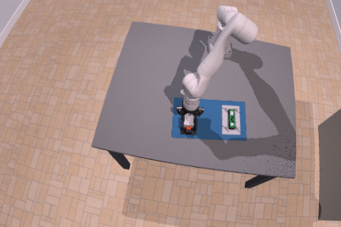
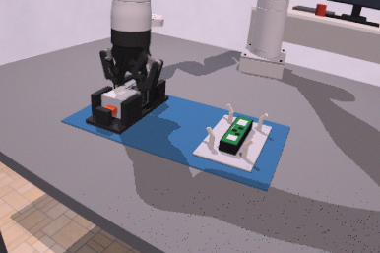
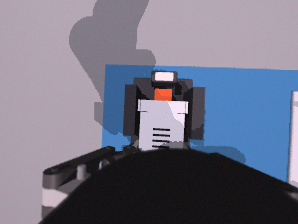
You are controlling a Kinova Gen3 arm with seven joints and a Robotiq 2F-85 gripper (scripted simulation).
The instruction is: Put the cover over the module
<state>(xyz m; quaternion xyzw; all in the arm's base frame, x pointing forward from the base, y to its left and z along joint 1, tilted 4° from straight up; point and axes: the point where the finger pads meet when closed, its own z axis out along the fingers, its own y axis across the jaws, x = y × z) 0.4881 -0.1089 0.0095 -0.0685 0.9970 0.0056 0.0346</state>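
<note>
My hand is right at the light grey cover.
</note>
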